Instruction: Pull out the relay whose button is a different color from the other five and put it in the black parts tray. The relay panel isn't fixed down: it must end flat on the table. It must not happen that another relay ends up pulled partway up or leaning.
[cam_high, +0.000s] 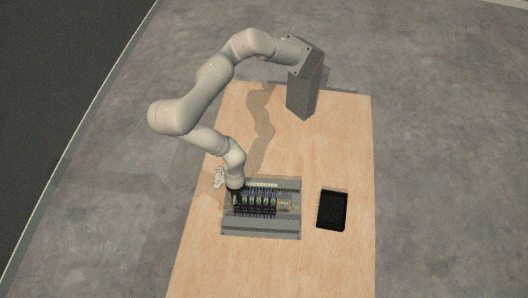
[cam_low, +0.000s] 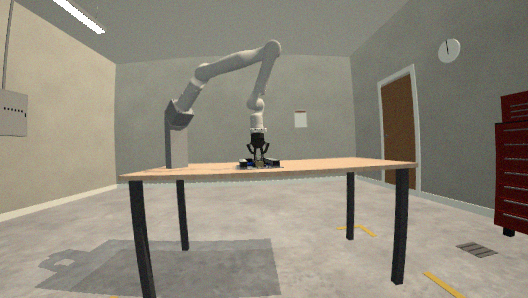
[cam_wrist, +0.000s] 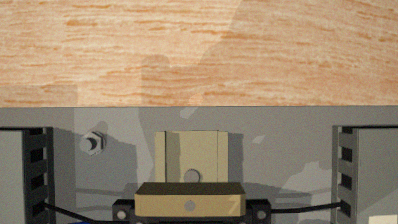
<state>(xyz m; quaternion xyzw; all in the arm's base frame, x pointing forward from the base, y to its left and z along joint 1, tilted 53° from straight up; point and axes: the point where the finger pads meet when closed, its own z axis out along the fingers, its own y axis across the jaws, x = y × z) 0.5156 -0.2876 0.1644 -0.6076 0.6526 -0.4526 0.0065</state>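
My hand is 10 mm above the relay. The rest, counted from my hand: grey relay panel: 100 mm to the left, 30 mm below, 30 mm ahead; black parts tray: 360 mm to the left, 130 mm ahead, 40 mm below.
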